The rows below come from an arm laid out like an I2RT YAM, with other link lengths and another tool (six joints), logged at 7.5 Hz.
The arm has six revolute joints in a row. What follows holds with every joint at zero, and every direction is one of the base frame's.
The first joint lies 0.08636 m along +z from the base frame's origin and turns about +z.
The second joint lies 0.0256 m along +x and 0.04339 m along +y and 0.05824 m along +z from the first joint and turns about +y.
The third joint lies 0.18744 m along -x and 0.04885 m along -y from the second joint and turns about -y.
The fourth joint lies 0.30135 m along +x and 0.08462 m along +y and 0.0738 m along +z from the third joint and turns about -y.
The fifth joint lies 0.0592 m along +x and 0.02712 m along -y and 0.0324 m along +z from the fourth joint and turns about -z.
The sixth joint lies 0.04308 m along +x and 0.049 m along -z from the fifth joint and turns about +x.
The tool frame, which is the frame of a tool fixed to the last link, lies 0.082 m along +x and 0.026 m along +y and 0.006 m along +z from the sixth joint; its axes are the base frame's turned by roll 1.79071, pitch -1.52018 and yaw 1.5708 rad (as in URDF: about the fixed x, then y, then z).
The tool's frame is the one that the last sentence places.
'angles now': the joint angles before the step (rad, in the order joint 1, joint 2, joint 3, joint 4, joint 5, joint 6). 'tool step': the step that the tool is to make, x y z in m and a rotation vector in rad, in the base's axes. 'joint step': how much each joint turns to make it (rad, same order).
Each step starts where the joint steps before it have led.
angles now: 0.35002, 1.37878, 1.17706, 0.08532, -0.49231, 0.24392
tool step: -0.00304, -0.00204, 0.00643, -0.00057, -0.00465, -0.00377
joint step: -0.00141, -0.01997, 0.00182, -0.01860, 0.00258, -0.00209
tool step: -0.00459, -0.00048, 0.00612, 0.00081, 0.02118, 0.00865
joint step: 0.00073, -0.01478, 0.01410, -0.04474, -0.00882, 0.00794
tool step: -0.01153, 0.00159, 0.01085, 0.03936, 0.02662, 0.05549
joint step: 0.00028, -0.02759, 0.00068, -0.01704, -0.06048, 0.04510
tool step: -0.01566, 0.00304, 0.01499, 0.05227, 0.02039, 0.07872
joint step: 0.00385, -0.03222, -0.00009, -0.00035, -0.08021, 0.05833
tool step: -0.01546, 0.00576, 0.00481, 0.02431, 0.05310, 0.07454
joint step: 0.01431, -0.02023, 0.00006, -0.03302, -0.06381, 0.04563
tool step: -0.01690, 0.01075, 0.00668, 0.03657, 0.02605, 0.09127
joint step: 0.02843, -0.00742, -0.00017, 0.01669, -0.06641, 0.05131
